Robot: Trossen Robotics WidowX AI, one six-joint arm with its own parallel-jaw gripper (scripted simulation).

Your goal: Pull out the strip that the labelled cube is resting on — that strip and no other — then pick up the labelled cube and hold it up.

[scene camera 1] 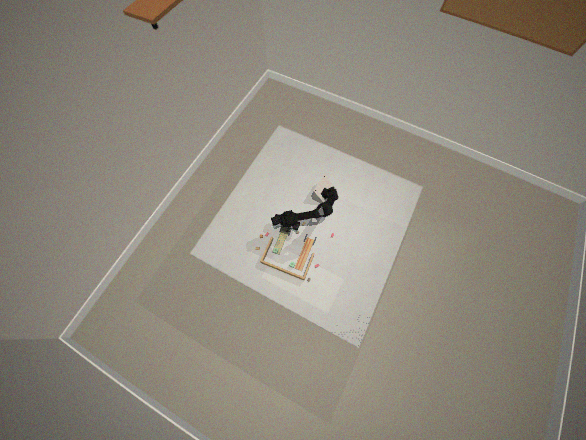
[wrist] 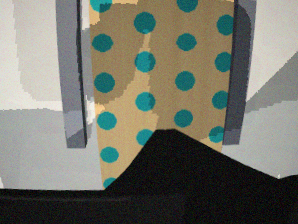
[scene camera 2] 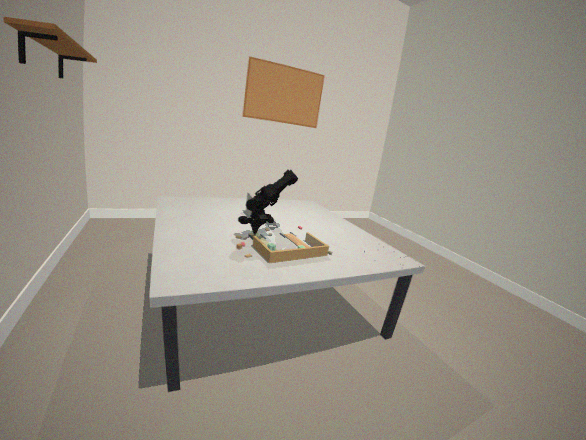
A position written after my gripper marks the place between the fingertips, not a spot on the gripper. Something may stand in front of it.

I see my gripper (wrist: 164, 139) and a strip (wrist: 150, 72).
